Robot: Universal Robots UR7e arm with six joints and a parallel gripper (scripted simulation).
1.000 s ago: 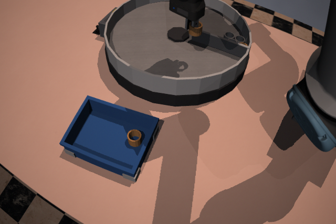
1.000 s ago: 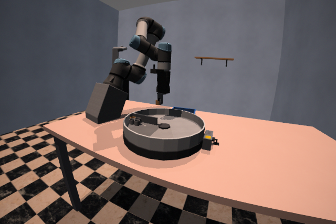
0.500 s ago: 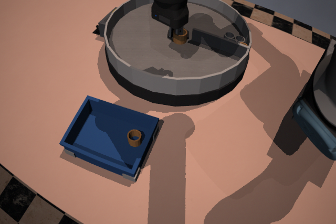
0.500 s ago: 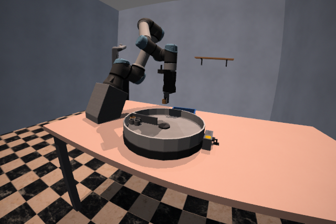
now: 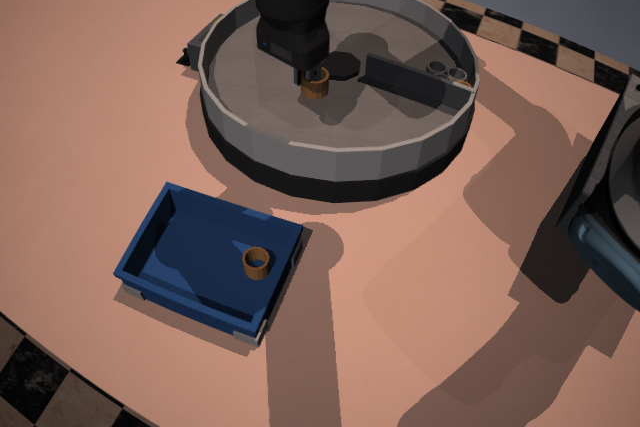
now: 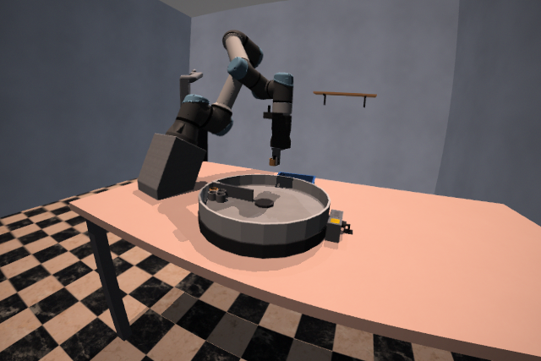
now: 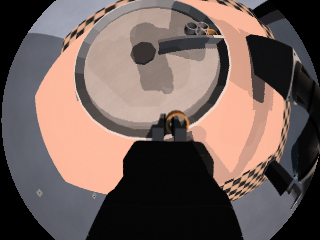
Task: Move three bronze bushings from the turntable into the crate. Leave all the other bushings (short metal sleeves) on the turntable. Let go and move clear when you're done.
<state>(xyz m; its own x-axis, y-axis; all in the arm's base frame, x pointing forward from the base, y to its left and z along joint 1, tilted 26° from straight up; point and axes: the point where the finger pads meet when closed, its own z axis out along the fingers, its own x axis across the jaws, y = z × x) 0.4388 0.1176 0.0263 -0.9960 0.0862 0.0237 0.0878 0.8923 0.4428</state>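
Now: the blue crate 20 cm to the left of my hand and 15 cm below it. The rest, counted from my hand: grey turntable 15 cm to the right, 12 cm below, 5 cm ahead.
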